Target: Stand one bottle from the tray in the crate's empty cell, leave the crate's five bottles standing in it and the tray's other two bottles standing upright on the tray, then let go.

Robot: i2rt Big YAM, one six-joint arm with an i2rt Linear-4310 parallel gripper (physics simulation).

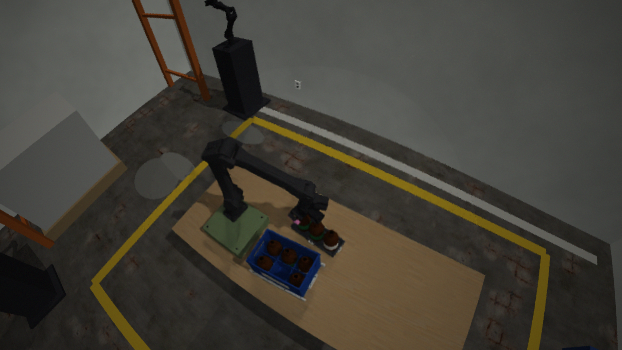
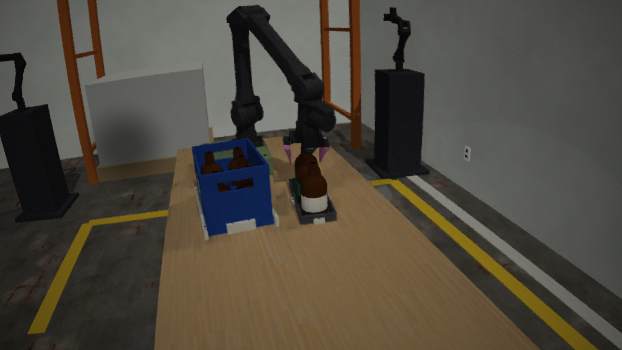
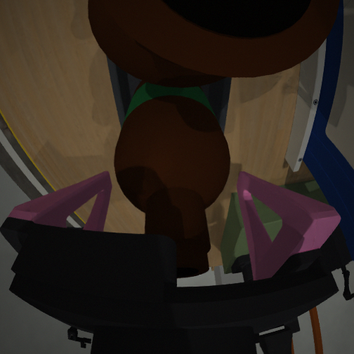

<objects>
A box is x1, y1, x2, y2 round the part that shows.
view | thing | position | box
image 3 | my gripper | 173, 178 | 0, 171, 340, 353
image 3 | green-labelled bottle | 180, 51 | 87, 0, 338, 87
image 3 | green-labelled bottle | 171, 160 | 114, 80, 229, 277
</objects>
